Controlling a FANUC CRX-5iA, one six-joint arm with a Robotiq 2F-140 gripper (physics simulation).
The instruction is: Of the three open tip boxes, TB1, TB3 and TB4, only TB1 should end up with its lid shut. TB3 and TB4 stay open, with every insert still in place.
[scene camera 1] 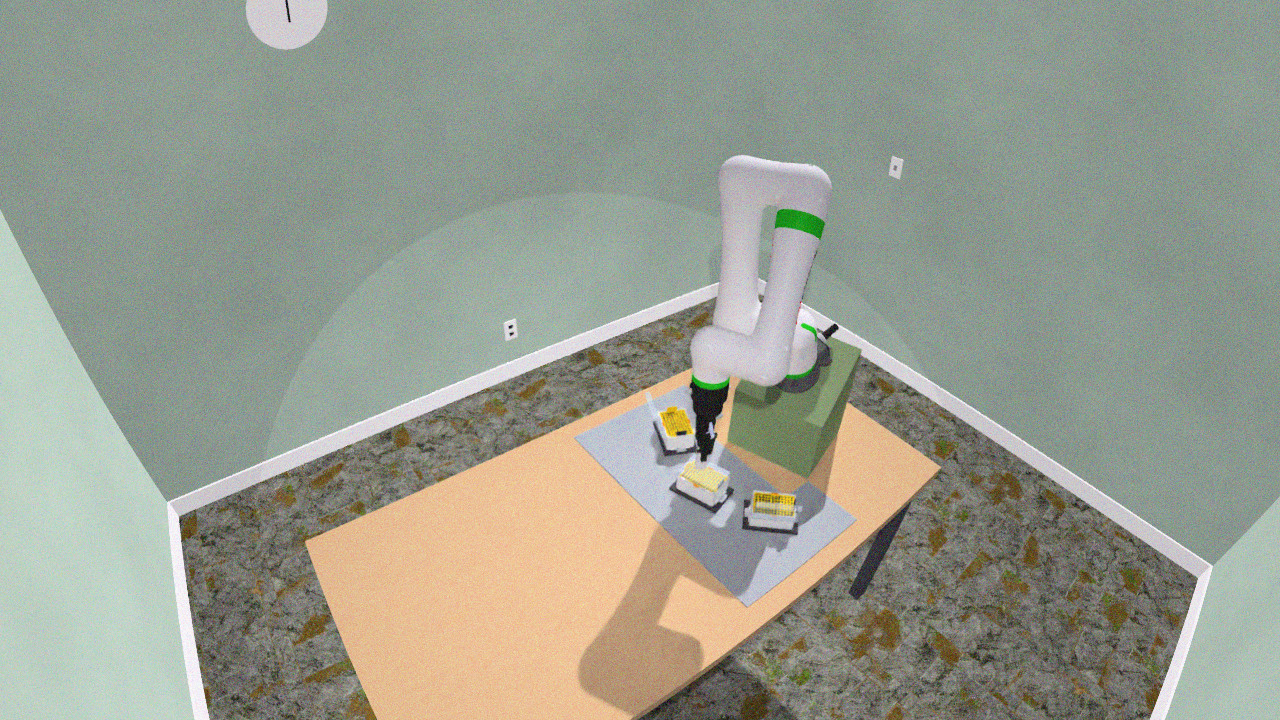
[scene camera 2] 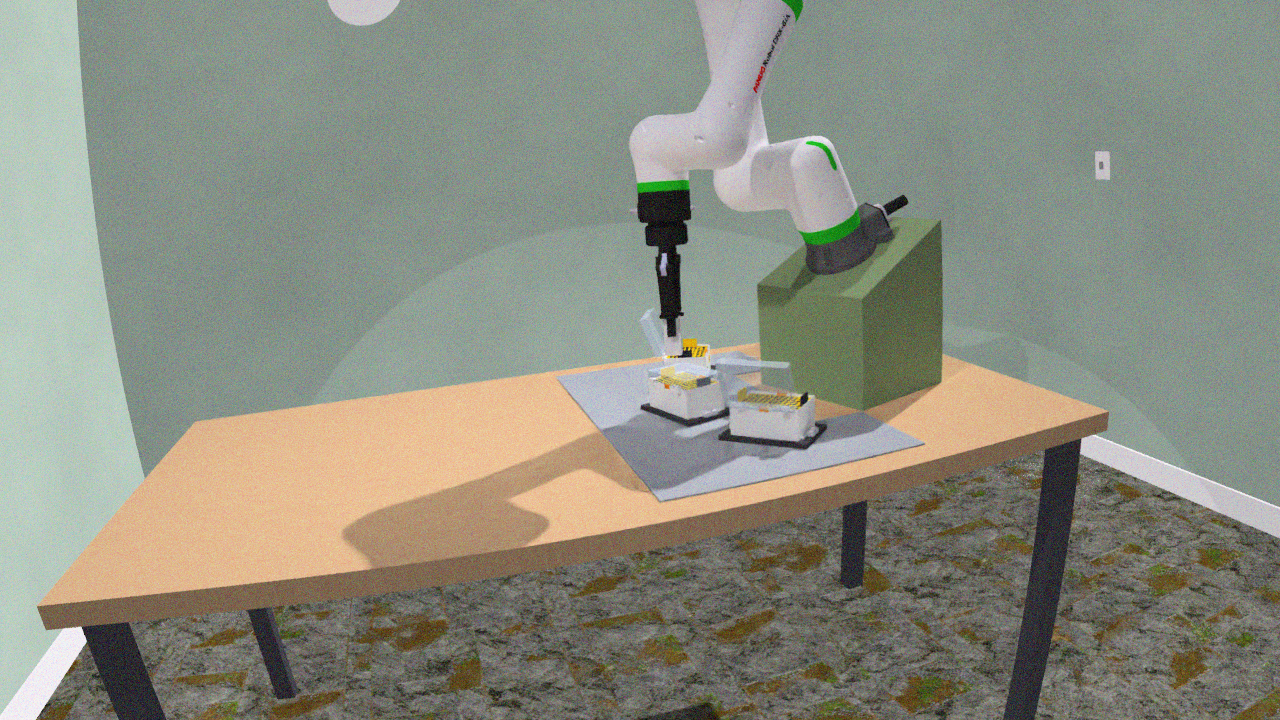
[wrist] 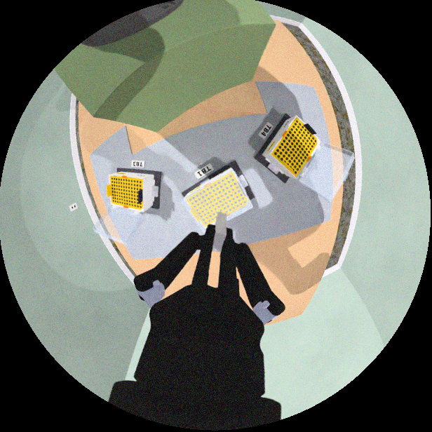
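Seen in the pictures: gripper, between the fingertips: (scene camera 1: 700, 466) (scene camera 2: 674, 354); arm's base, origin of its link: (scene camera 1: 795, 371) (scene camera 2: 842, 254).
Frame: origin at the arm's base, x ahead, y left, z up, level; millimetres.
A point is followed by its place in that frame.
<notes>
TB1 (scene camera 1: 702, 486) @(x 378, y 95, z -194 mm) (scene camera 2: 687, 394) @(x 361, y 130, z -208 mm) (wrist: 218, 198) stands between the other two boxes. Its clear lid lies over the yellow insert, which looks pale through it; I cannot tell whether the lid is fully pressed down. TB3 (scene camera 1: 674, 427) @(x 308, y -156, z -205 mm) (scene camera 2: 699, 355) @(x 275, y -134, z -205 mm) (wrist: 127, 191) is open, lid raised, yellow insert in place; TB1 partly hides it in scene camera 2. TB4 (scene camera 1: 772, 512) @(x 304, y 299, z -146 mm) (scene camera 2: 771, 419) @(x 258, y 288, z -221 mm) (wrist: 295, 147) is open, lid raised, yellow insert in place. My gripper (scene camera 1: 704, 460) @(x 367, y 63, z -151 mm) (scene camera 2: 672, 342) @(x 367, y 63, z -151 mm) (wrist: 219, 219) is shut and empty, pointing down, its pale tips close above TB1's edge. Contact cannot be made out.
The boxes stand on dark bases on a grey mat (scene camera 1: 751, 573) @(x 403, y 370, z -262 mm) (scene camera 2: 666, 479) @(x 451, y 375, z -262 mm) (wrist: 280, 225) on the wooden table (scene camera 1: 465, 573) @(x 1049, y 18, z -265 mm) (scene camera 2: 295, 447) @(x 1112, y 9, z -265 mm). The green pedestal (scene camera 1: 778, 429) @(x 97, y 70, z -130 mm) (scene camera 2: 810, 344) @(x 100, y 62, z -160 mm) (wrist: 200, 70) bearing the arm stands behind them. TB3's and TB4's raised lids stick up on either side of TB1.
</notes>
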